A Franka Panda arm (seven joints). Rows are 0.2 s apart.
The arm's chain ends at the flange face. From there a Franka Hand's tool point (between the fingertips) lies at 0.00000 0.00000 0.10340 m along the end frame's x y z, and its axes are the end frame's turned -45 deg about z.
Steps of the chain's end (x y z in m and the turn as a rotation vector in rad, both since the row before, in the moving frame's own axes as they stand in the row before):
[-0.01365, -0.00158, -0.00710, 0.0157, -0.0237, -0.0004]
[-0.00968, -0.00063, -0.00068, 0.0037, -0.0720, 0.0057]
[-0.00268, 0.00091, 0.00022, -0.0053, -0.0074, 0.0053]
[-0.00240, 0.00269, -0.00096, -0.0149, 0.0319, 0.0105]
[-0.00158, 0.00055, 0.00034, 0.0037, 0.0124, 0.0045]
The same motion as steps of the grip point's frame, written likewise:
[-0.00912, -0.01365, -0.00714, 0.0279, -0.0057, -0.0004]
[-0.01137, -0.01283, -0.00095, 0.0535, -0.0483, 0.0057]
[-0.00347, -0.00141, 0.00022, 0.0015, -0.0090, 0.0053]
[-0.00237, 0.00363, -0.00102, -0.0331, 0.0120, 0.0105]
[-0.00033, -0.00009, 0.00033, -0.0062, 0.0114, 0.0045]

